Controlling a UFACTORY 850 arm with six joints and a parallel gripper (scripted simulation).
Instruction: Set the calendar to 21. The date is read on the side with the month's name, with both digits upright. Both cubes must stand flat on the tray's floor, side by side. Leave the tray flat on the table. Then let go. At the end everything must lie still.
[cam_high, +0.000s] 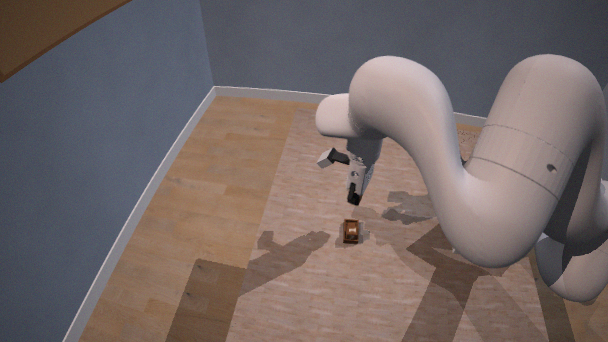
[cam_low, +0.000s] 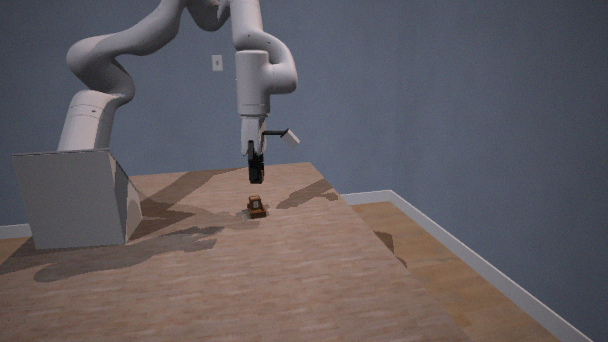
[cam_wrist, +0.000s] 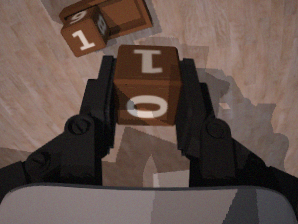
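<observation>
The brown tray is 130 mm below my hand and 40 mm to the left of it. Also, from my hand: brown wooden date cube (10 mm below).
</observation>
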